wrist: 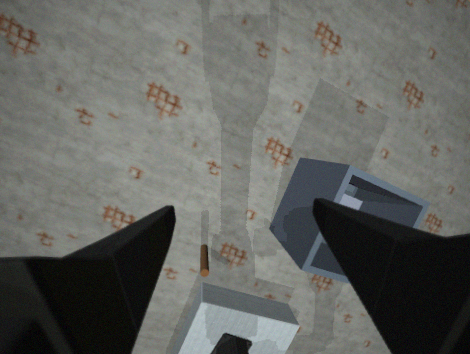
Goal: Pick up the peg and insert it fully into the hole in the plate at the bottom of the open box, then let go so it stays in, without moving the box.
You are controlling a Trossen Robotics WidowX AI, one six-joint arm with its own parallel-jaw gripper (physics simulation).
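Frame: origin at the arm's base, x ahead, y left, z up, level; metres.
Where they show: gripper, between the fingertips: (pixel 244 209); arm's base, origin of its link: (pixel 230 349).
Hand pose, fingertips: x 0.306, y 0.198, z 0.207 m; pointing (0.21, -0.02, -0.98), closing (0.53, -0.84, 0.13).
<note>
Each offset is from my fingertips to the top centre of the thing. "spot": to the spot under its first point. Level surfaces: height alone.
The peg {dx -0.159, dy -0.062, dz -0.181 m} (pixel 204 259) is a thin brown cylinder. It appears to stand upright on the table, its paler round end toward the bottom of the view, left of centre between the lines of the fingers. My gripper (pixel 244 209) is open and empty, its black fingers wide apart; the peg shows lower in the view than the fingertips and nearer the left finger. The open blue-grey box {dx +0.023, dy -0.233, dz -0.123 m} (pixel 305 200) is at the right, partly covered by the right finger. A pale patch {spot: dx +0.063, dy -0.250, dz -0.203 m} (pixel 351 201) shows inside it; whether this is part of the plate is unclear, and the hole cannot be made out.
A silvery metal block (pixel 250 306) with a dark part on top (pixel 233 344) is at the bottom centre, close to the peg and cut off by the view's edge. The table top {dz -0.261 m} (pixel 100 150) is grey with rust-coloured marks. Long shadows cross its middle and right.
</note>
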